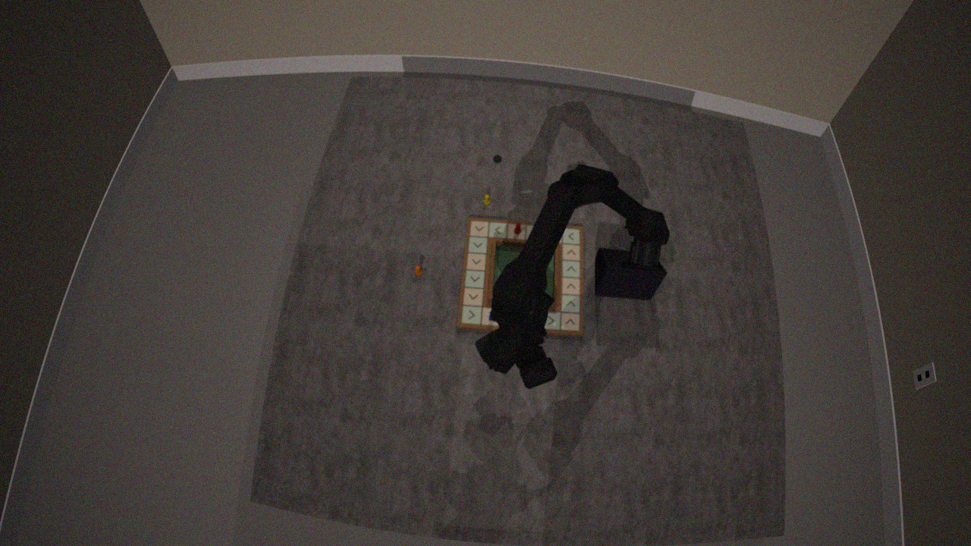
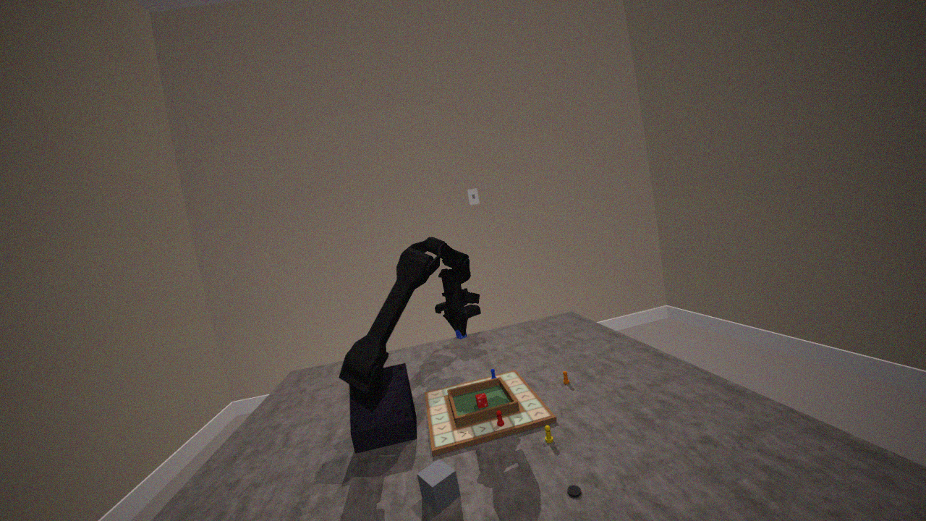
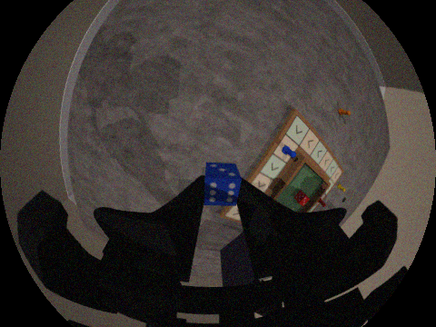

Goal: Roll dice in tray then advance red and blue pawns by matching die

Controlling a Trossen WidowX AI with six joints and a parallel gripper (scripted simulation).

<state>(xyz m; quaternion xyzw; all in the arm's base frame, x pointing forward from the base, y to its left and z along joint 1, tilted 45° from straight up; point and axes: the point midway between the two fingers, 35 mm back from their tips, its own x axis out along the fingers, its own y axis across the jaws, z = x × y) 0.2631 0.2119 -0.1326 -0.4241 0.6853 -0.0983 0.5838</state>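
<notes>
The red pawn is 35 cm to the right of my gripper tip, 10 cm below it and 3 cm ahead of it. Round my gripper tip: orange pawn (25 cm ahead, 21 cm to the right, 12 cm below); then blue pawn (12 cm to the right, 10 cm below, 6 cm ahead); then green tray (24 cm to the right, 12 cm below).
</notes>
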